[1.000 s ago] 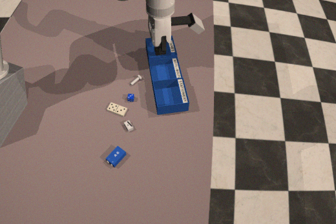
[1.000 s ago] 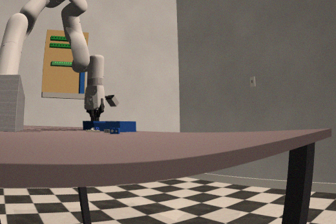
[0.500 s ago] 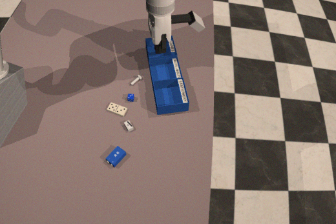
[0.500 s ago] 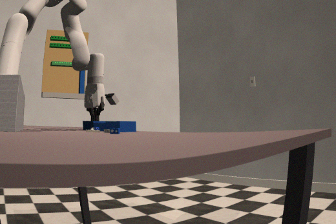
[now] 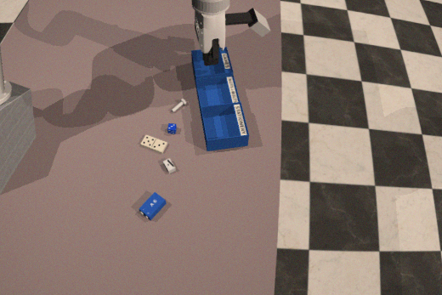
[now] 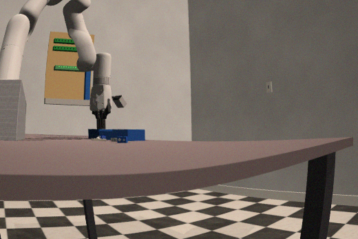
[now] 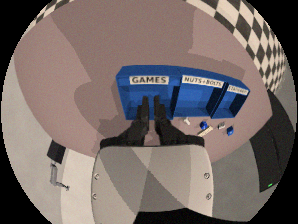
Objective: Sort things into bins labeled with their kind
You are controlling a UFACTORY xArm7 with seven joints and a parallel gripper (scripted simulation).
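My hand is 6 cm past the white sharpener, 25 cm to the left of it and 5 cm above it. Also, from my hand: blue three-part bin 2 cm ahead, 8 cm to the right, 4 cm below; then blue die 6 cm behind, 17 cm to the right, 5 cm below; then bolt 6 cm behind, 10 cm to the right, 5 cm below.
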